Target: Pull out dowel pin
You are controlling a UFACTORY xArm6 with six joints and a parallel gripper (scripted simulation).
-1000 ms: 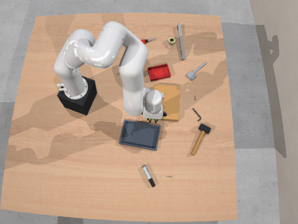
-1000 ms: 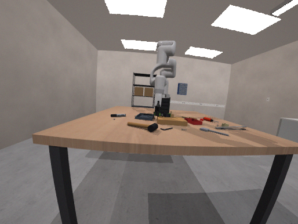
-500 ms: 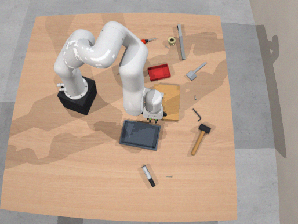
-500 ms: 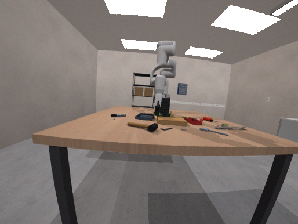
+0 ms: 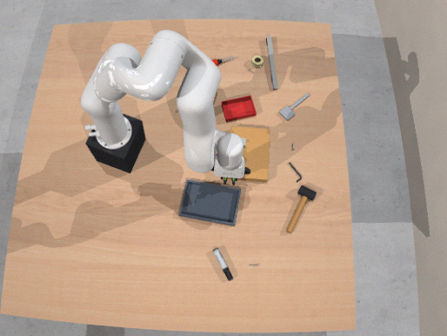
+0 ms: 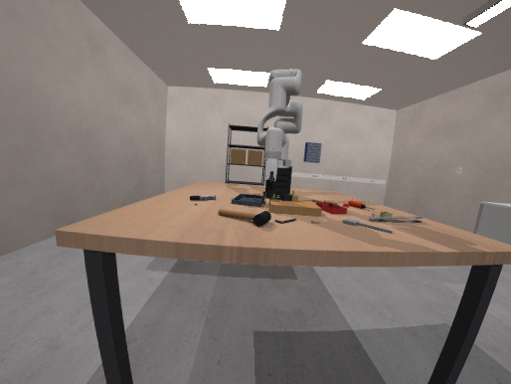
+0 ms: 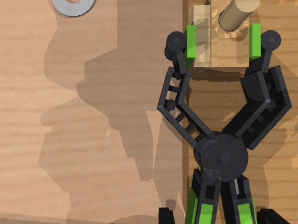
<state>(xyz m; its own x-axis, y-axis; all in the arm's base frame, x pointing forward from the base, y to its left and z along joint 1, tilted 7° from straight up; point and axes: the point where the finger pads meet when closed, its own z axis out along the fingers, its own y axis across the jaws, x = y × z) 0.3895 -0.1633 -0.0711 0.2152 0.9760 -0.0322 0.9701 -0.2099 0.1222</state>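
Now: the dowel pin 30 mm ahead of my hand and 110 mm to the left of it. From my hand the other things lie so: hex key (250 mm ahead, 10 mm to the right, 60 mm below); then small wooden block (30 mm ahead, 110 mm to the left, 20 mm below); then dark grey tray (80 mm behind, 80 mm to the right, 50 mm below).
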